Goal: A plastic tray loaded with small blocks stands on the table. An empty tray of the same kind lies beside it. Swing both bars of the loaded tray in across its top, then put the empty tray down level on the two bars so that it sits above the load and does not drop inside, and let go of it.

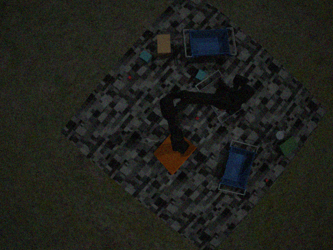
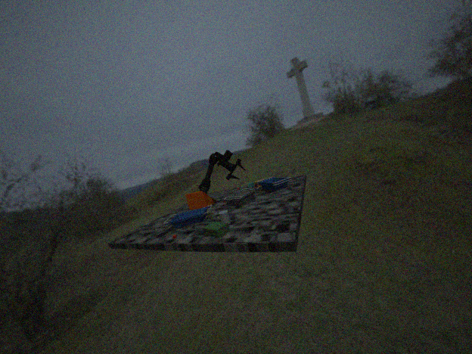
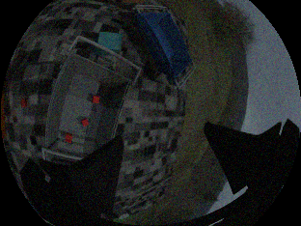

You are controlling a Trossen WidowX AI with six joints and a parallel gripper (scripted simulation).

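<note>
My gripper tip is now 350 mm to the left of the blue tray, 330 mm past it and 160 mm above it. Round my gripper tip: tan block: 460 mm to the left, 180 mm below, 10 mm ahead; then white disc: 450 mm to the right, 170 mm below, 20 mm behind; then green block: 560 mm to the right, 190 mm below, 20 mm behind.
</note>
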